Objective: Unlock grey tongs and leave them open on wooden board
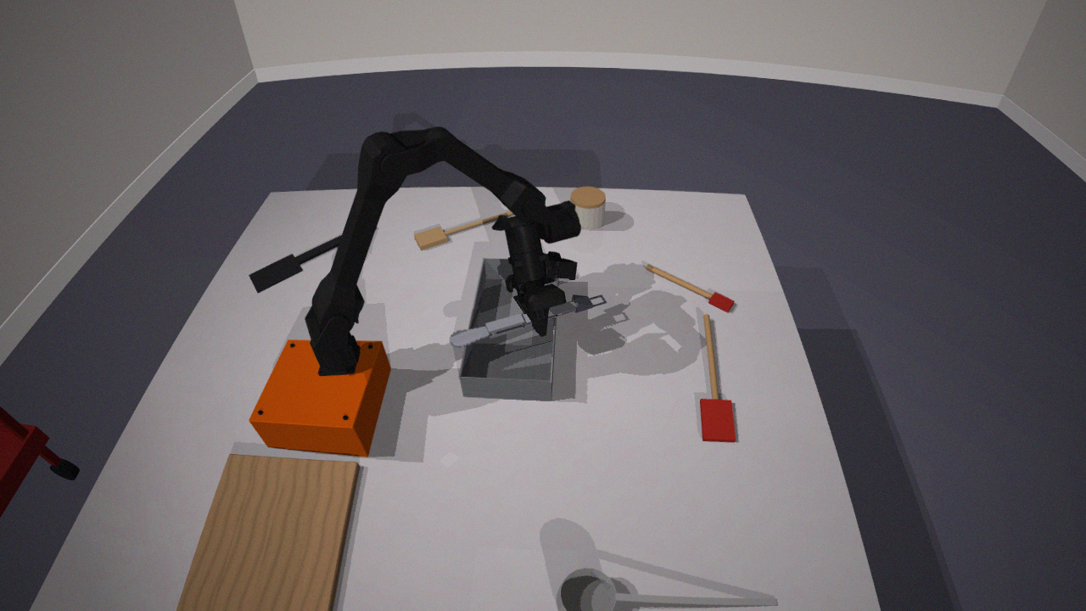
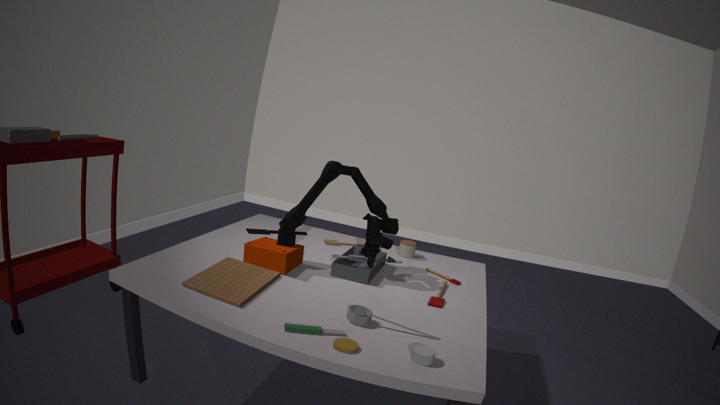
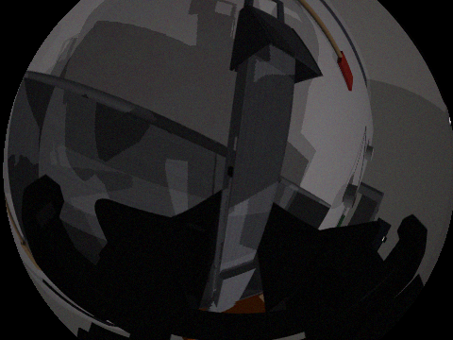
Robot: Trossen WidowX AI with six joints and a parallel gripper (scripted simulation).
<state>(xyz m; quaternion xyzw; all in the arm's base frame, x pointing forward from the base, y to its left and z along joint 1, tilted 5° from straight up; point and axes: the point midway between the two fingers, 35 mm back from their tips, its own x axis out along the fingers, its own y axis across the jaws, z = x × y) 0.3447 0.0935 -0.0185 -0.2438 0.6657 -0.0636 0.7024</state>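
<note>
Now: the roasting tin 50 mm behind my gripper tip, 30 mm to the left of it and 10 mm below it. The rest, counted from my gripper tip: lidded jar (380 mm to the left, 140 mm ahead); black spatula (530 mm behind, 310 mm to the left, 30 mm below); wooden board (450 mm behind, 410 mm to the right, 30 mm below).
</note>
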